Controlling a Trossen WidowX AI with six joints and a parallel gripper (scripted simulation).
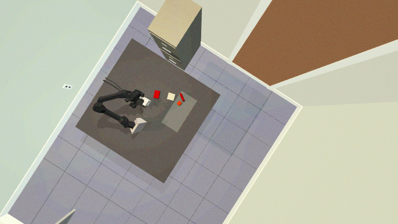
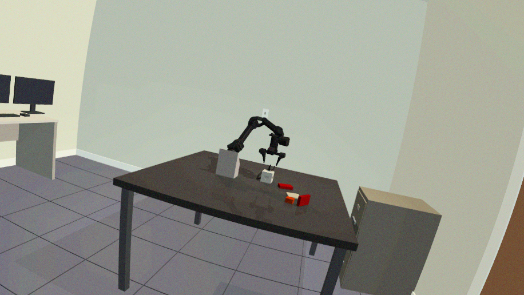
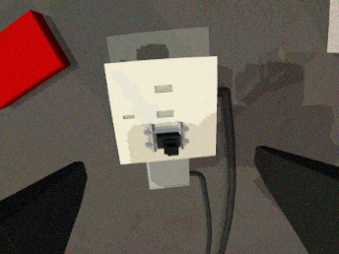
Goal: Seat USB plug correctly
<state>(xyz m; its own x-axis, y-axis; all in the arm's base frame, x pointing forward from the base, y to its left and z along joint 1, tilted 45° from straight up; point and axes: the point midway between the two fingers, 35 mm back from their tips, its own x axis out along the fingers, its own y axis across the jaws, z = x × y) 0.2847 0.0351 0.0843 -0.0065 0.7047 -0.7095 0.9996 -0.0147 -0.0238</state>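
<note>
Now: the dark USB plug 3 cm below my gripper tip. The rest, counted from my gripper tip: small orange block 21 cm ahead, 35 cm to the right, 11 cm below; then grey framed socket 1 cm to the left, 6 cm below; then cream block 22 cm ahead, 22 cm to the right, 12 cm below.
</note>
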